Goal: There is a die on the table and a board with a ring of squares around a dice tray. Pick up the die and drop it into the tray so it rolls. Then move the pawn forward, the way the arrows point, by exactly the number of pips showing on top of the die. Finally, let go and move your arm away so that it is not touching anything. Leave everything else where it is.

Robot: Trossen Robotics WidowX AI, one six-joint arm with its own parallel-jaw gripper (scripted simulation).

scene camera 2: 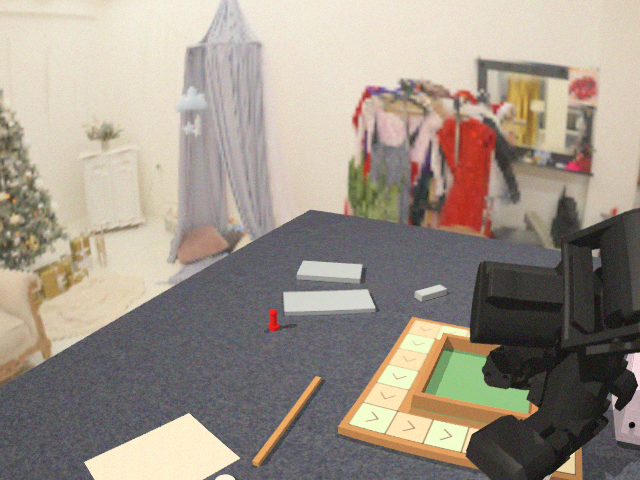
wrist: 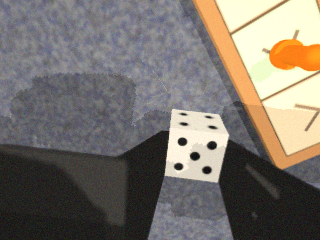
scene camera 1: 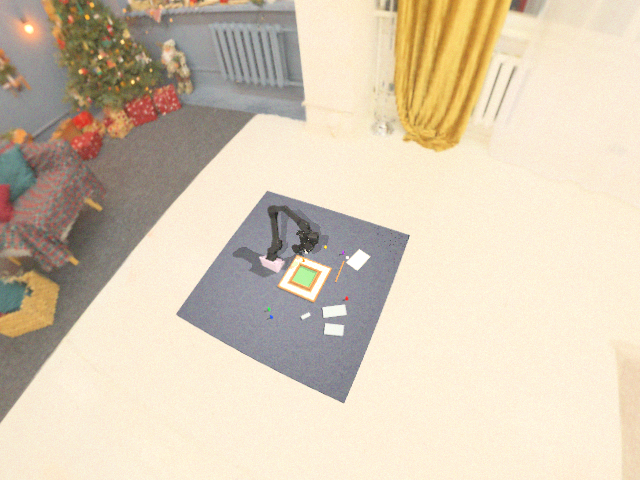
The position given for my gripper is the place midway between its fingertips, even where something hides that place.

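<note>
A white die (wrist: 197, 141) is held in my gripper (wrist: 192, 142). I can see a wooden stick (scene camera 2: 284, 425), though in the wrist view the stick is out of frame. There is a green tray (scene camera 2: 458, 375) that I see as well.
</note>
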